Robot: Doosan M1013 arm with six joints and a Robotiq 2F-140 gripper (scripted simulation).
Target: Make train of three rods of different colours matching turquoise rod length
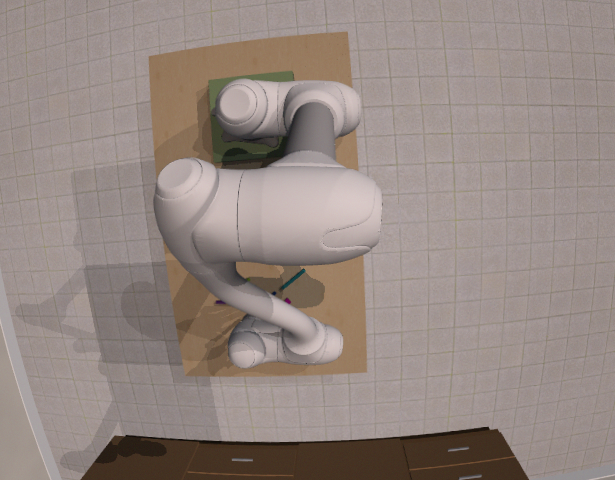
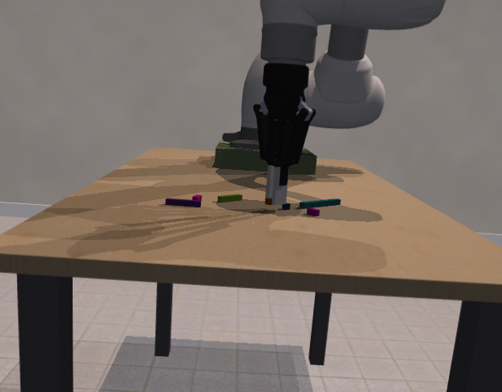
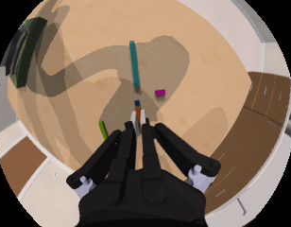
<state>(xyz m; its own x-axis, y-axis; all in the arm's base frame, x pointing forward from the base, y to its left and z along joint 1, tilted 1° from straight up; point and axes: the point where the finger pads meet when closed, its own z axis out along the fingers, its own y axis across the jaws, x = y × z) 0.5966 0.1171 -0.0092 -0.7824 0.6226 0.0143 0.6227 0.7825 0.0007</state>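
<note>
Now: hand 2 cm past the blue rod, 2 cm to the right of it and 4 cm above it. The rest, counted from my hand: orange rod: 3 cm below; then lime rod: 4 cm behind, 9 cm to the right, 4 cm below; then turquoise rod: 8 cm behind, 8 cm to the left, 4 cm below.
</note>
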